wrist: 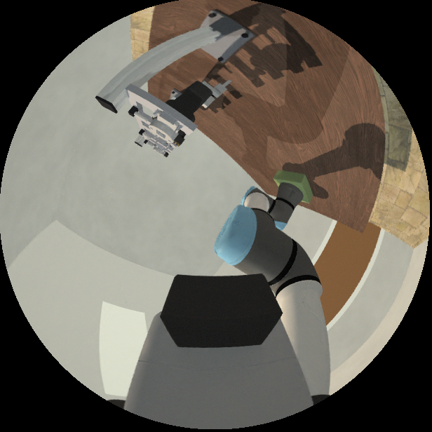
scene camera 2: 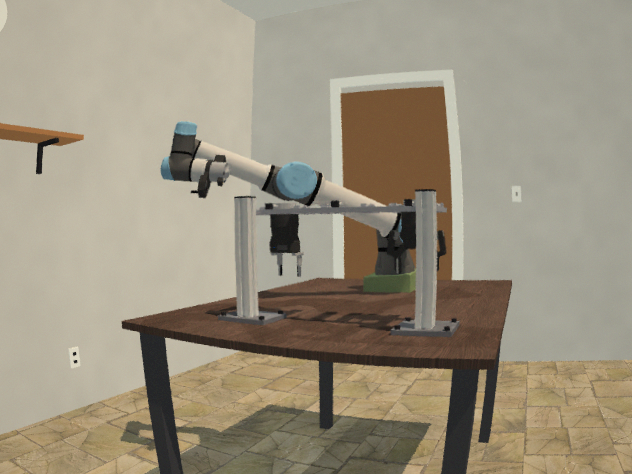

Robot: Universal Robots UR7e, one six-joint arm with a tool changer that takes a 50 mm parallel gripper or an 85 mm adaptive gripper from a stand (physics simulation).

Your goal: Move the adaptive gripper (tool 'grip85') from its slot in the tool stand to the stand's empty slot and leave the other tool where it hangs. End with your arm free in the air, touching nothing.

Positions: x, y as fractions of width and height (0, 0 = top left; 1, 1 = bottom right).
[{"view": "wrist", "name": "parallel gripper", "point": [0.46, 0.22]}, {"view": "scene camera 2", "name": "parallel gripper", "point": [0.45, 0.48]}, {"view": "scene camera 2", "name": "adaptive gripper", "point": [0.65, 0.49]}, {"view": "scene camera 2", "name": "tool stand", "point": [0.67, 0.44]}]
